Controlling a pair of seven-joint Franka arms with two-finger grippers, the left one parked.
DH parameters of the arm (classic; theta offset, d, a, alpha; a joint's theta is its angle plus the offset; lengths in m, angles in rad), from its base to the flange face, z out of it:
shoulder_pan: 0 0.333 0 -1.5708
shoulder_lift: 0 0 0 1.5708
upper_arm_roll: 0 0.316 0.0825 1.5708
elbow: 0 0 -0.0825 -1.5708
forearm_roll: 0 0.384 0 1.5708
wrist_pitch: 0 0 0.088 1.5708
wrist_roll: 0 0.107 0 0
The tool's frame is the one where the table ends.
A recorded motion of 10 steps. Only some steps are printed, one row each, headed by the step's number.
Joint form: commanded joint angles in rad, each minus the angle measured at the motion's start. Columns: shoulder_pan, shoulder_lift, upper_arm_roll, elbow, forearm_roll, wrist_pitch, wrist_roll.
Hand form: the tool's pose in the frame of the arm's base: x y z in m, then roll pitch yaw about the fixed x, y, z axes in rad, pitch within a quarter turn. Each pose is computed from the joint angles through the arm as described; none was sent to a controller.
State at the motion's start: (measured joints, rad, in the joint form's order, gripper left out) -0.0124 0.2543 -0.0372 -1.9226 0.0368 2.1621 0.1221
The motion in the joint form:
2: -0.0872 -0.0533 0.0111 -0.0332 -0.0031 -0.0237 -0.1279
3: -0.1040 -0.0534 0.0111 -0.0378 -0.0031 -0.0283 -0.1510
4: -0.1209 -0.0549 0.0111 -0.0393 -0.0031 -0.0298 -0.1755
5: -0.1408 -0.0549 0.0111 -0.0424 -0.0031 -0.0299 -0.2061
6: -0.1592 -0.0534 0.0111 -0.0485 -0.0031 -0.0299 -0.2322
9: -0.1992 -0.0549 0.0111 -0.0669 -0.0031 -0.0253 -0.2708
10: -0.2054 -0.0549 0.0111 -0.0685 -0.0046 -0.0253 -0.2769
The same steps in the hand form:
2: 0.5911 -0.0727 0.3740 -3.1186 0.0184 -0.1376
3: 0.5881 -0.0824 0.3716 -3.1180 0.0269 -0.1312
4: 0.5860 -0.0922 0.3717 -3.1172 0.0278 -0.1236
5: 0.5833 -0.1037 0.3703 -3.1162 0.0303 -0.1129
6: 0.5798 -0.1141 0.3666 -3.1147 0.0372 -0.1052
9: 0.5705 -0.1363 0.3597 -3.1118 0.0483 -0.1067
10: 0.5692 -0.1398 0.3590 -3.1125 0.0499 -0.1060

